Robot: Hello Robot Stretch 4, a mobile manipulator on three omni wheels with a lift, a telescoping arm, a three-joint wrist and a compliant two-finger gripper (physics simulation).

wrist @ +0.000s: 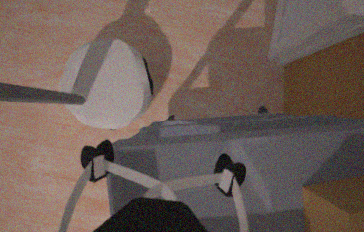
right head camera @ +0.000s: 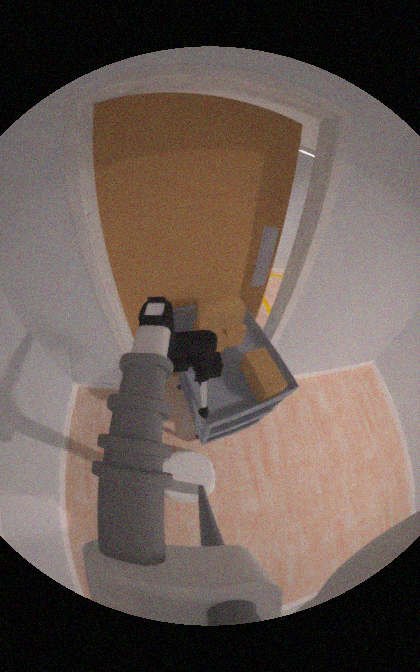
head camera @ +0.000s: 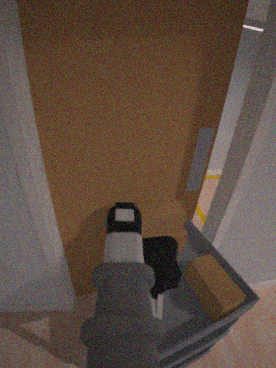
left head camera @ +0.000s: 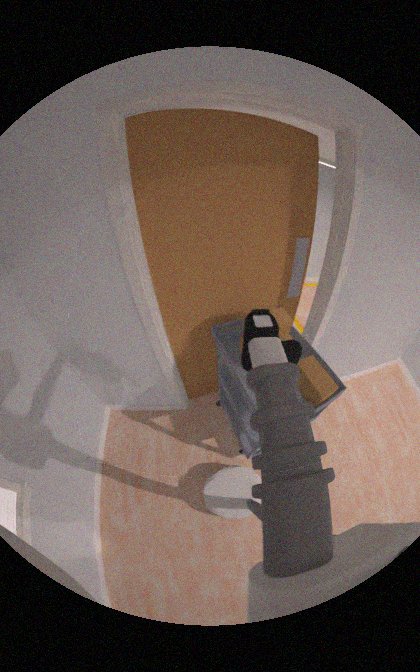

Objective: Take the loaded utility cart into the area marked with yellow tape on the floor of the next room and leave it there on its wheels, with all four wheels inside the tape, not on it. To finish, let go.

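Seen in the pictures: gripper, between the fingertips: point(wrist: 164, 160); robot's base, origin of its link: point(wrist: 114, 87).
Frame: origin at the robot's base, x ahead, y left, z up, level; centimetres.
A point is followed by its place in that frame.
Observation:
The grey cart point(head camera: 192, 340) {x 29.5, y -24.2, z 79.5 cm} point(left head camera: 232, 390) point(right head camera: 235, 415) point(wrist: 200, 150) {x 39.7, y -8.7, z 76.6 cm} stands upright and askew before the doorway, its far end close to the brown door. A smaller brown box point(head camera: 212, 282) point(left head camera: 320, 377) point(right head camera: 265, 372) point(wrist: 332, 210) lies in its top tray at the right; a larger brown box point(head camera: 167, 220) {x 69.5, y -19.7, z 98.0 cm} point(left head camera: 284, 322) point(right head camera: 222, 320) sits at the far end. My gripper point(wrist: 164, 160) {x 33.8, y -8.7, z 91.1 cm} is open at the cart's near left corner. In the wrist view the cart's end edge shows between the fingertips. Yellow tape point(head camera: 200, 213) {x 194.4, y -105.4, z -2.7 cm} point(left head camera: 298, 324) point(right head camera: 267, 305) shows partly through the door gap.
The brown door point(head camera: 115, 125) {x 93.1, y 4.9, z 132.8 cm} point(left head camera: 220, 225) point(right head camera: 185, 215) covers most of the doorway, with a gap at its right. Walls and door frame stand on both sides. A white round object point(left head camera: 230, 490) point(right head camera: 192, 475) point(wrist: 105, 85) {x 1.4, y -0.7, z 18.7 cm} stands on the floor near the cart's near left corner.

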